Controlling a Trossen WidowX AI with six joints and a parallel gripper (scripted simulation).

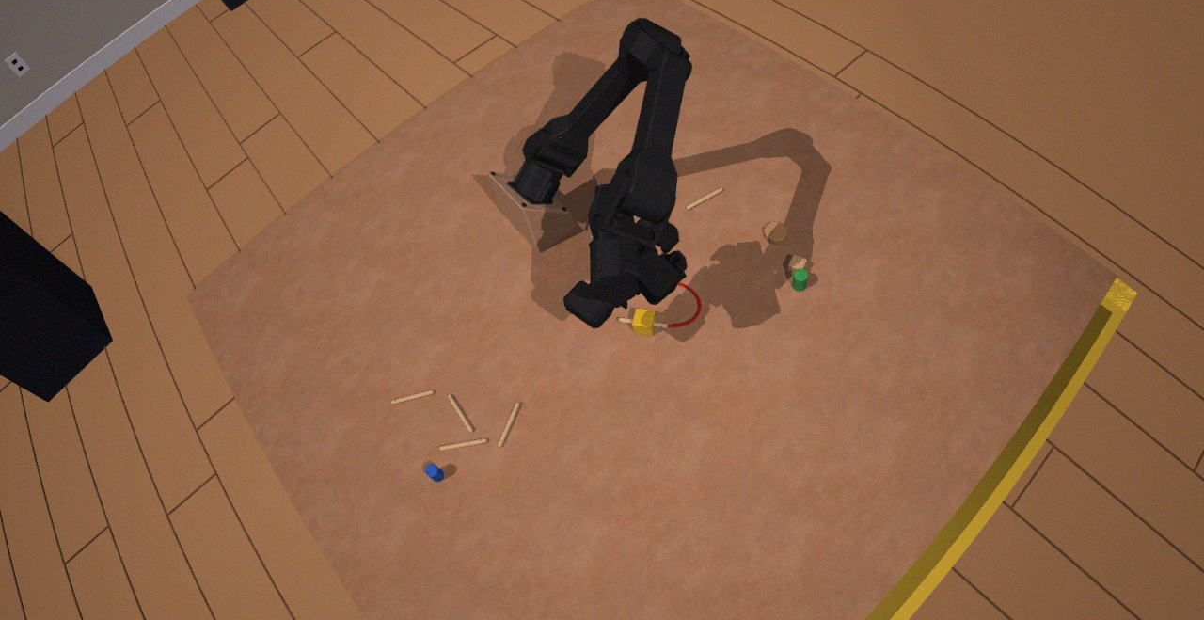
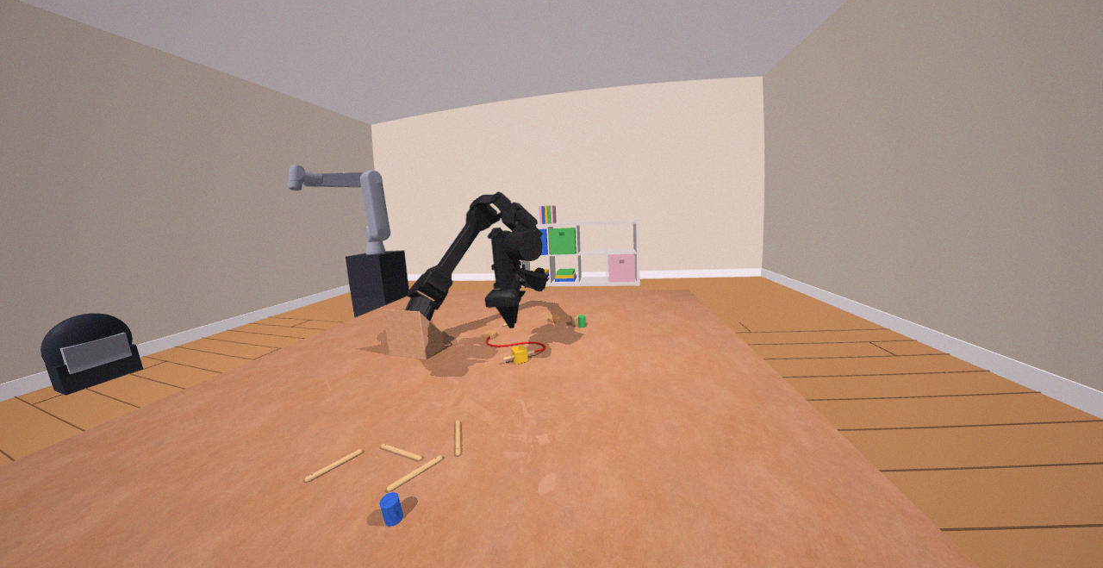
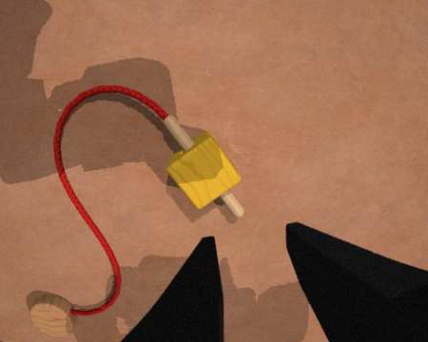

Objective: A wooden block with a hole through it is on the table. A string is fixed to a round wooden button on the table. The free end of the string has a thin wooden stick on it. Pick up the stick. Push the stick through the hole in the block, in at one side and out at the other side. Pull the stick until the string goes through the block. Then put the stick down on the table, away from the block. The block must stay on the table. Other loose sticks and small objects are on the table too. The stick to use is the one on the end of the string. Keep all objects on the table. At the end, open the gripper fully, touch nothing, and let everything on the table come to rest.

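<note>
Now: gripper tip 80 mm above the yellow cube, 10 mm to the right of it and 10 mm short of it. The rest, counted from my gripper tip: blue cylinder: 390 mm to the right, 80 mm below, 50 mm behind; green cylinder: 230 mm to the left, 150 mm ahead, 80 mm below; small wooden cube: 260 mm to the left, 130 mm ahead, 80 mm below.
</note>
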